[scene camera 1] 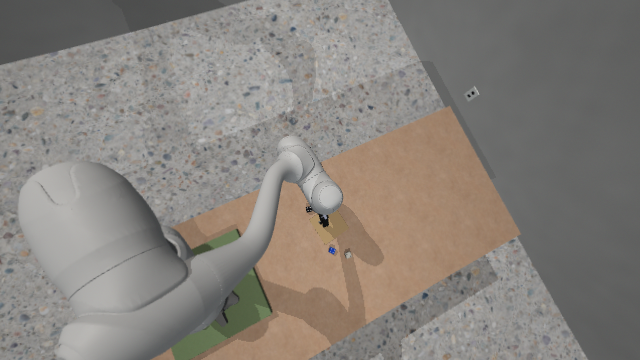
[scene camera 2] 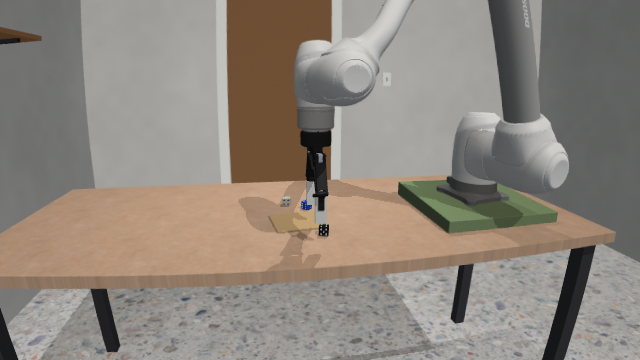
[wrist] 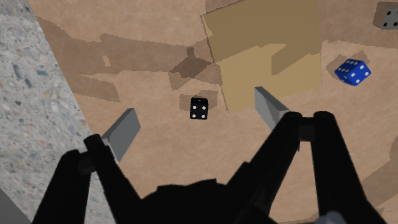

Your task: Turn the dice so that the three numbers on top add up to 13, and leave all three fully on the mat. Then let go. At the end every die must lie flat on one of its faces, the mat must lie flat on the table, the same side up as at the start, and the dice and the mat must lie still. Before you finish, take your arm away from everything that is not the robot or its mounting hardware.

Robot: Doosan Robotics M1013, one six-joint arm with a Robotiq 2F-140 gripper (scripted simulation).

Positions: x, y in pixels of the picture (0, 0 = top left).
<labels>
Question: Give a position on a tan mat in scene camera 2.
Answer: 301, 221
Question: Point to a tan mat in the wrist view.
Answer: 281, 53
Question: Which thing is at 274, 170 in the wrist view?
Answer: My gripper.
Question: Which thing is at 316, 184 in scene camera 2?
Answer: My gripper.
</labels>
